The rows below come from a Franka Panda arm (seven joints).
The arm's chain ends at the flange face. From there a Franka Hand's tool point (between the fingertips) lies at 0.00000 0.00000 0.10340 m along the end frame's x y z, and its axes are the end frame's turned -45 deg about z.
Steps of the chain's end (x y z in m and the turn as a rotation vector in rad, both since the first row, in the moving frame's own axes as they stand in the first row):
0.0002 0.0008 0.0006 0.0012 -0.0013 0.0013
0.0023 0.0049 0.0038 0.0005 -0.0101 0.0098
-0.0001 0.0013 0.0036 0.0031 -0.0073 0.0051
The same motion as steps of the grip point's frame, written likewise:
-0.0004 0.0005 0.0006 0.0018 -0.0001 0.0013
-0.0025 0.0043 0.0038 0.0075 -0.0068 0.0098
-0.0013 0.0001 0.0036 0.0074 -0.0030 0.0051

